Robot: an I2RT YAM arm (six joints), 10 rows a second.
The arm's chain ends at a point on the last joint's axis. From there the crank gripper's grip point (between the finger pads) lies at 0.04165 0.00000 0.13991 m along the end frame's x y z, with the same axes.
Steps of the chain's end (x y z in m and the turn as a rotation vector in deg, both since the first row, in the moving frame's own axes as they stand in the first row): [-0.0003, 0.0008, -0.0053, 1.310, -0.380, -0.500]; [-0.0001, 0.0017, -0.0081, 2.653, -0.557, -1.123]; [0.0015, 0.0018, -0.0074, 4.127, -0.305, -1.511]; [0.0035, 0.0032, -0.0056, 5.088, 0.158, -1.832]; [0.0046, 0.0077, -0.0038, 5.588, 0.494, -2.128]
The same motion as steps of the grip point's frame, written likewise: [-0.0012, -0.0028, -0.0051, 1.310, -0.380, -0.500]; [-0.0015, -0.0056, -0.0079, 2.653, -0.557, -1.123]; [0.0006, -0.0094, -0.0076, 4.127, -0.305, -1.511]; [0.0037, -0.0105, -0.0063, 5.088, 0.158, -1.832]; [0.0055, -0.0075, -0.0049, 5.588, 0.494, -2.128]
